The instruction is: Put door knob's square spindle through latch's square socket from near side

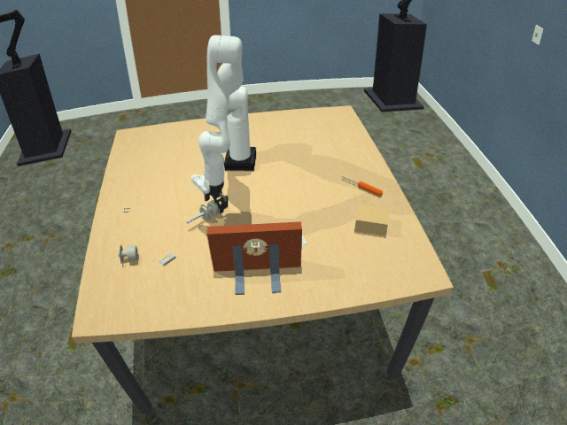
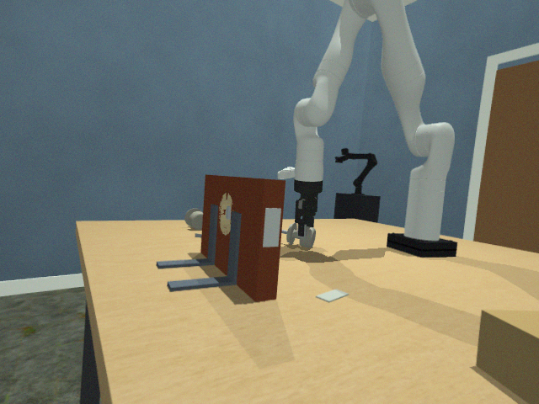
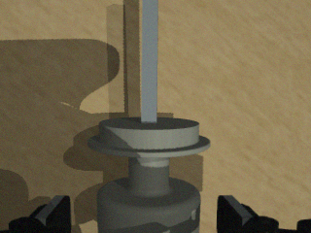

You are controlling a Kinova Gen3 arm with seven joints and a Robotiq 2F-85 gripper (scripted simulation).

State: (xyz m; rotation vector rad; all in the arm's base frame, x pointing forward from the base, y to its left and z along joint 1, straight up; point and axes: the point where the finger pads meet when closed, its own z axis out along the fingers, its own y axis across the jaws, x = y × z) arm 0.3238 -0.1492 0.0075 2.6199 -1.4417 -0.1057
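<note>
Now: hand 3 cm to the left of the door knob, 2 cm above it and 1 cm short of it. Round my hand: tan box 57 cm to the left, 20 cm ahead, 2 cm below; wooden slab 30 cm ahead, 11 cm to the left, 5 cm above.
</note>
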